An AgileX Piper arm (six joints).
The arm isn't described. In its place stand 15 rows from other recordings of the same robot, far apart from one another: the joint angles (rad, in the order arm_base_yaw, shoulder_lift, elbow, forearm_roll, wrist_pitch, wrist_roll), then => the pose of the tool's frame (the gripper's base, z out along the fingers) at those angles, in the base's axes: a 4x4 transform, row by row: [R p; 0 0 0 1], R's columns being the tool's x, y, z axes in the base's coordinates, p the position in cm.
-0.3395 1.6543 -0.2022 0.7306 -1.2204 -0.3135 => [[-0.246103, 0.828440, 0.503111, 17.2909], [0.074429, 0.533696, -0.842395, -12.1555], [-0.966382, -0.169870, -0.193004, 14.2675], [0, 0, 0, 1]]
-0.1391 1.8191 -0.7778 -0.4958 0.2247 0.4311 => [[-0.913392, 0.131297, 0.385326, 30.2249], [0.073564, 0.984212, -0.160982, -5.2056], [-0.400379, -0.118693, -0.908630, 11.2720], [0, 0, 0, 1]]
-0.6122 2.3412 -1.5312 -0.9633 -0.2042 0.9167 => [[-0.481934, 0.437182, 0.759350, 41.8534], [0.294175, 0.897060, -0.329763, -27.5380], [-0.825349, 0.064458, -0.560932, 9.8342], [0, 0, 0, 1]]
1.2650 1.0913 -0.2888 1.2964 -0.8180 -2.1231 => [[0.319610, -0.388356, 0.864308, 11.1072], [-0.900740, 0.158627, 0.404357, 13.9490], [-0.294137, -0.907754, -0.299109, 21.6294], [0, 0, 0, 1]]
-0.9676 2.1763 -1.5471 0.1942 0.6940 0.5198 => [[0.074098, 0.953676, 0.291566, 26.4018], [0.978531, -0.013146, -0.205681, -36.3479], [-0.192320, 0.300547, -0.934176, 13.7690], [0, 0, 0, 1]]
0.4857 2.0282 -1.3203 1.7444 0.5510 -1.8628 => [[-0.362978, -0.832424, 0.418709, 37.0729], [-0.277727, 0.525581, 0.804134, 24.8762], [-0.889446, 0.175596, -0.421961, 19.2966], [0, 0, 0, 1]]
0.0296 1.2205 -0.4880 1.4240 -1.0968 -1.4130 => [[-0.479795, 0.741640, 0.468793, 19.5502], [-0.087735, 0.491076, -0.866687, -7.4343], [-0.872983, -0.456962, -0.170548, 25.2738], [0, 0, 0, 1]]
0.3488 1.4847 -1.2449 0.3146 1.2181 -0.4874 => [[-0.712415, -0.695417, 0.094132, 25.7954], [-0.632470, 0.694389, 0.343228, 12.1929], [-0.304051, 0.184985, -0.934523, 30.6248], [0, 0, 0, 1]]
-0.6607 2.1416 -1.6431 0.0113 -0.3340 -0.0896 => [[-0.109408, 0.609854, 0.784925, 40.5971], [-0.014820, 0.788577, -0.614757, -31.5958], [-0.993886, -0.078892, -0.077239, 25.2640], [0, 0, 0, 1]]
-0.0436 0.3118 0.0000 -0.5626 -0.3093 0.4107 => [[0.054477, -0.112954, 0.992106, 8.2698], [-0.130609, 0.984239, 0.119230, 1.1181], [-0.989936, -0.136073, 0.038865, 21.5511], [0, 0, 0, 1]]
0.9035 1.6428 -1.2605 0.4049 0.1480 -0.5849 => [[-0.104921, -0.850371, 0.515617, 23.5760], [-0.428261, 0.506576, 0.748314, 30.7781], [-0.897543, -0.142305, -0.417331, 31.2023], [0, 0, 0, 1]]
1.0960 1.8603 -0.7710 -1.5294 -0.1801 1.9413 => [[-0.719908, -0.688734, 0.085892, 13.1793], [-0.537619, 0.631615, 0.558595, 29.2025], [-0.438975, 0.355960, -0.824981, 10.8109], [0, 0, 0, 1]]
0.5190 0.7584 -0.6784 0.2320 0.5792 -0.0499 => [[-0.540761, -0.511771, 0.667584, 12.3389], [-0.143476, 0.838117, 0.526283, 8.3673], [-0.828850, 0.188811, -0.526648, 32.1123], [0, 0, 0, 1]]
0.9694 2.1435 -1.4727 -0.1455 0.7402 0.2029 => [[-0.622038, -0.751097, 0.221184, 25.0322], [-0.739439, 0.656412, 0.149510, 34.9073], [-0.257485, -0.070551, -0.963703, 13.1893], [0, 0, 0, 1]]
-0.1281 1.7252 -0.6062 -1.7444 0.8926 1.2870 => [[-0.933317, 0.126861, 0.335894, 25.7848], [-0.221437, 0.533036, -0.816602, -10.3586], [-0.282639, -0.836528, -0.469400, 14.9473], [0, 0, 0, 1]]
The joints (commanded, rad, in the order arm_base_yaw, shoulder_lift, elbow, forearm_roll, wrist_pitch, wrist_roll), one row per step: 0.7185, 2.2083, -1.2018, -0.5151, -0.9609, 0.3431; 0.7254, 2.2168, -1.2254, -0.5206, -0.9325, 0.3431; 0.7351, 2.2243, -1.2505, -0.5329, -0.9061, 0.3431; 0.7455, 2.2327, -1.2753, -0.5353, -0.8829, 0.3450; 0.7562, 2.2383, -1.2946, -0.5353, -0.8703, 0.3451; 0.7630, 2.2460, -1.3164, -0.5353, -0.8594, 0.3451; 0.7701, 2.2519, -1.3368, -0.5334, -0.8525, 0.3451; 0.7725, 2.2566, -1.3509, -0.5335, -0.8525, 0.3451; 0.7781, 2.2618, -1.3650, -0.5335, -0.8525, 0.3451; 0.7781, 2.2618, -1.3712, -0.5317, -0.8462, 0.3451; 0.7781, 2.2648, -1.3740, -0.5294, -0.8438, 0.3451; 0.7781, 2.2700, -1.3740, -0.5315, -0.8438, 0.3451; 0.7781, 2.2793, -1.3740, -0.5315, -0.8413, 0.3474; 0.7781, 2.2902, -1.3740, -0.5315, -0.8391, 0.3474; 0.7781, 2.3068, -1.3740, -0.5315, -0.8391, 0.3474; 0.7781, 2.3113, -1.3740, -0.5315, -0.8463, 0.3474; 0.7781, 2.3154, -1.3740, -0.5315, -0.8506, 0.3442
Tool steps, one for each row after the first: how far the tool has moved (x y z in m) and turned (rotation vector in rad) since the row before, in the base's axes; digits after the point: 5 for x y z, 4 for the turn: 0.00149, 0.00496, -0.00045, -0.0172, -0.0024, 0.0026; 0.00020, 0.00621, 0.00046, -0.0169, -0.0081, 0.0110; 0.00037, 0.00616, 0.00051, -0.0095, -0.0028, 0.0046; -0.00074, 0.00564, 0.00138, -0.0016, -0.0053, 0.0065; 0.00083, 0.00476, 0.00123, 0.0002, -0.0063, 0.0031; 0.00044, 0.00467, 0.00213, 0.0050, -0.0071, 0.0033; 0.00095, 0.00254, 0.00156, 0.0065, -0.0068, 0.0025; -0.00023, 0.00355, 0.00133, 0.0062, -0.0064, 0.0056; 0.00103, 0.00060, 0.00120, -0.0002, -0.0013, -0.0035; 0.00059, 0.00029, -0.00083, -0.0011, 0.0021, -0.0025; -0.00004, 0.00014, -0.00257, -0.0047, 0.0027, 0.0015; 0.00020, 0.00009, -0.00472, -0.0078, 0.0096, -0.0010; 0.00017, 0.00007, -0.00547, -0.0096, 0.0085, -0.0008; 0.00009, 0.00009, -0.00805, -0.0117, 0.0118, 0.0000; -0.00018, 0.00014, -0.00157, 0.0031, 0.0007, 0.0024; -0.00011, 0.00008, -0.00162, -0.0004, -0.0015, 0.0017
